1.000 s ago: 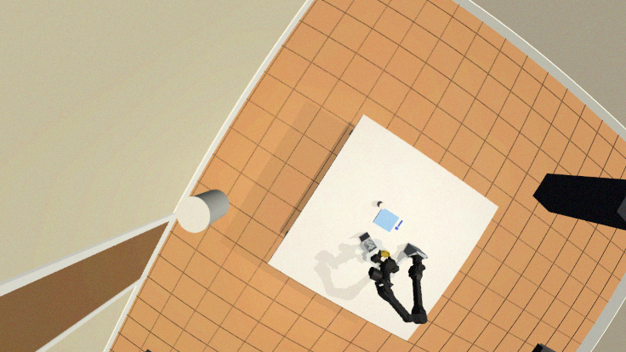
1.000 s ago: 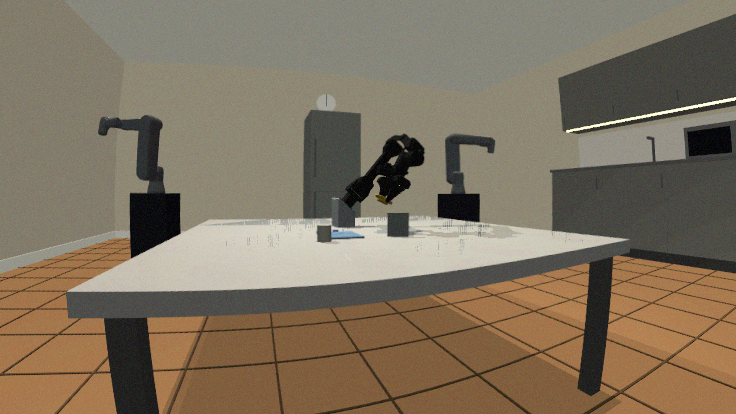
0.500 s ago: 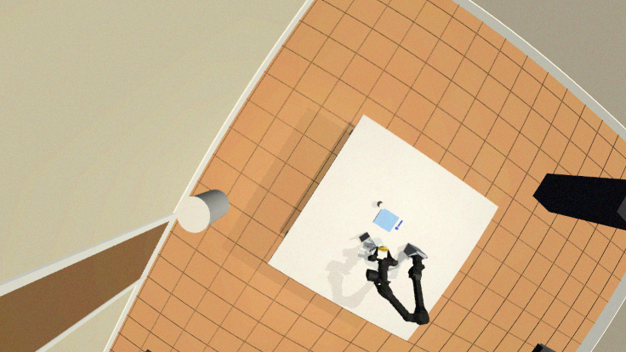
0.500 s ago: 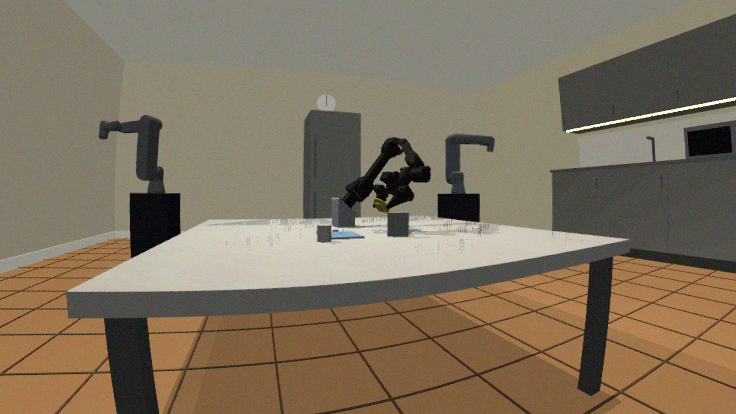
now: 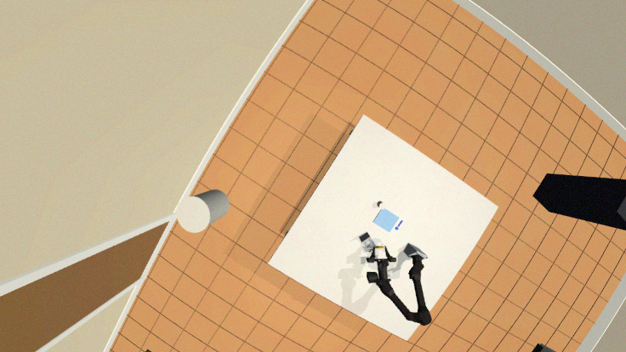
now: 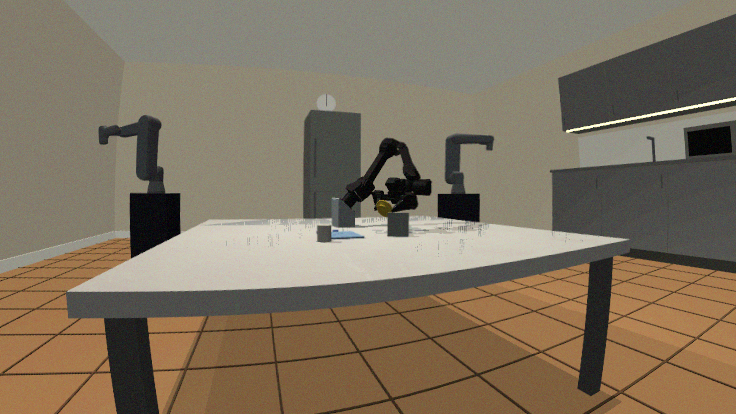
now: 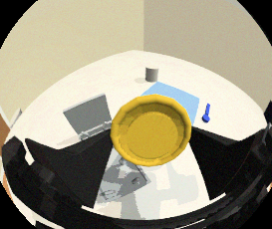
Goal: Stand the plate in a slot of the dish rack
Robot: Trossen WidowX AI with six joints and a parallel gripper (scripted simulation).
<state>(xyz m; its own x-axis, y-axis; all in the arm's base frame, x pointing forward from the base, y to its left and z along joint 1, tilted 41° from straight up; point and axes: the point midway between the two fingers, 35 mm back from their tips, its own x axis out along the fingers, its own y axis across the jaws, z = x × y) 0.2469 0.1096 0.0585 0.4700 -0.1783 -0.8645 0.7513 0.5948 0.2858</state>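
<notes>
My gripper tip is 40 mm short of the grey dish rack, 40 mm to the right of it and 60 mm above it. From my gripper tip the other things lie so: light blue mat: 40 mm ahead, 170 mm to the right, 80 mm below; then yellow plate: 10 mm to the left.
</notes>
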